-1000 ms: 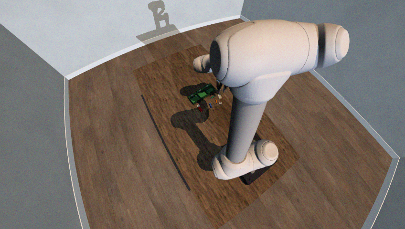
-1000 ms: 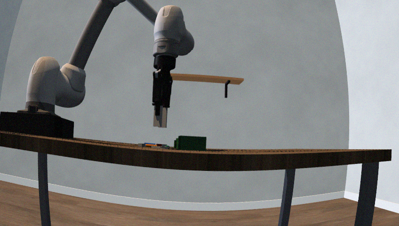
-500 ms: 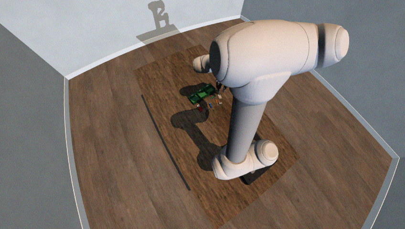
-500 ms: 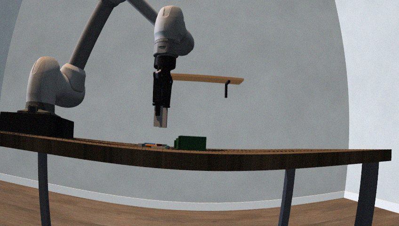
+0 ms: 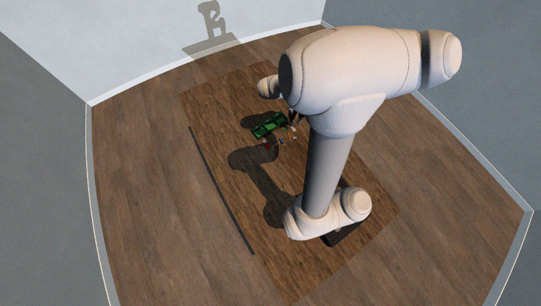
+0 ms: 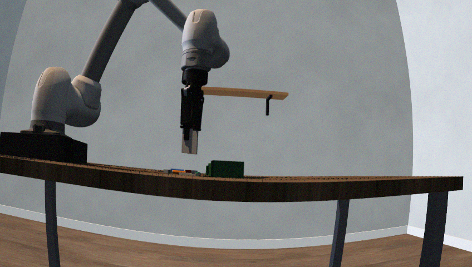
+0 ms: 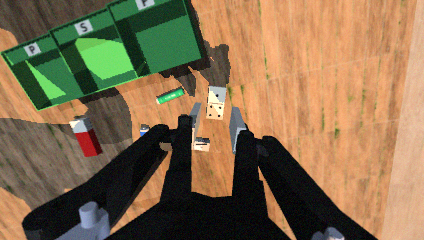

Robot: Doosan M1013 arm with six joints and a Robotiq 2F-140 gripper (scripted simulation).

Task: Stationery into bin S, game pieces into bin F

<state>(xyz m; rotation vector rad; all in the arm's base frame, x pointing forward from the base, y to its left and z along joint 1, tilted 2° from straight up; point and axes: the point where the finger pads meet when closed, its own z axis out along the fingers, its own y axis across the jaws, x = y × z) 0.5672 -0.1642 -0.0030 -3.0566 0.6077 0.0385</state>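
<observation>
The white domino lies 9 cm below my hand. Also, from my hand: orange piece: 9 cm below, 6 cm to the left, 3 cm behind; then green cylinder: 9 cm below, 6 cm to the left, 3 cm ahead; then blue piece: 13 cm to the left, 8 cm below, 3 cm behind.
</observation>
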